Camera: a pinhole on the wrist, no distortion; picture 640 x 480 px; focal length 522.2 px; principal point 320.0 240.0 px. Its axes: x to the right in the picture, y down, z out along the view. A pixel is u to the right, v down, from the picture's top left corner.
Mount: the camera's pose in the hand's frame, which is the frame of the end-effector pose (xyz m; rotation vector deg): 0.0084 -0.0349 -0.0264 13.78 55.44 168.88
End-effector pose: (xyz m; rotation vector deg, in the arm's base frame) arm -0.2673 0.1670 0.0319 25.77 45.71 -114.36
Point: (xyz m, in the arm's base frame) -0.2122 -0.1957 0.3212
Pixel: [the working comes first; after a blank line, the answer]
In the camera's frame: 0.0587 0.1950 0.4563

387.2 463.1
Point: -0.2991 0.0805 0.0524
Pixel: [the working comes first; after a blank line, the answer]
In the camera's frame: -0.0326 0.0341 0.1072

161.3 406.1
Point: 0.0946 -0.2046 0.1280
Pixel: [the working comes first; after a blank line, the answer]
In the camera's frame: 0.1052 -0.1548 0.5400

421.7 90.3
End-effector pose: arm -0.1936 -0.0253 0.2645 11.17 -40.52 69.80
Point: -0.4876 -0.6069 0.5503
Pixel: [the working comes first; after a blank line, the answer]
In the camera's frame: 0.4337 0.3570 0.4806

outside the picture
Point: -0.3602 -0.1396 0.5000
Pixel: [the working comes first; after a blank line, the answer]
In the camera's frame: 0.0390 0.1224 0.3184

384.0 440.7
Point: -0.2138 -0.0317 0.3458
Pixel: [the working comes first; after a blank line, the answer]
In the camera's frame: -0.0147 0.0338 0.1037

245.8 410.5
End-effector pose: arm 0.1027 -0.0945 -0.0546 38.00 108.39 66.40
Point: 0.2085 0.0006 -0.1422
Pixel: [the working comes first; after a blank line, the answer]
In the camera's frame: -0.0127 0.1083 0.1521

outside the picture
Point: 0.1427 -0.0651 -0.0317
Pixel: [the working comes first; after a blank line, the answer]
In the camera's frame: 0.0303 -0.0160 0.0924

491.5 149.6
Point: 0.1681 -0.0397 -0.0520
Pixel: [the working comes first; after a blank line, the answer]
In the camera's frame: 0.0224 0.0123 0.1214

416.4 292.7
